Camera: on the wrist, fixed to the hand. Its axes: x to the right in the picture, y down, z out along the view.
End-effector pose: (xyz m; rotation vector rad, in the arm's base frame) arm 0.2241 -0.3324 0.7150 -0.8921 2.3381 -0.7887
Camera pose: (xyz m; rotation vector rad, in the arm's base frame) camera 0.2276 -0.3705 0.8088 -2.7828 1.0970 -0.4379
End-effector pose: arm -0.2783 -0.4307 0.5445 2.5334 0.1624 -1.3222
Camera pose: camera -0.2573 -0.3321 0.5540 -1.3496 -2.1729 1.6784
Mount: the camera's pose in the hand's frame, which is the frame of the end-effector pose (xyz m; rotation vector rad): 0.0015 -0.0876 -0.0508 -0.4426 -0.4004 -1.5596
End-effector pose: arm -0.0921 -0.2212 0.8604 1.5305 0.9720 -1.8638
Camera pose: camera -0.1306 -0.1281 0.8710 0.1283 -2.1077 1.9798
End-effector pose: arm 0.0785 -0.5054 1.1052 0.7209 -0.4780 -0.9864
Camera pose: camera 0.0621 -0.5212 1.0065 0.3874 0.0879 -2.6254
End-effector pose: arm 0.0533 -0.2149 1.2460 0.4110 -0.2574 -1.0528
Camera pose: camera 0.0054 -0.2435 1.1615 -0.1051 0.0050 -2.6676
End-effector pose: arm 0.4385 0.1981 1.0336 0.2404 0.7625 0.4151
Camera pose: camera 0.4275 0.1237 0.9658 -0.6751 0.2722 -0.9264
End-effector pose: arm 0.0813 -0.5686 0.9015 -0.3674 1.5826 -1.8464
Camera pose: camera 0.0230 -0.5272 0.9732 1.9888 -1.0965 1.5845
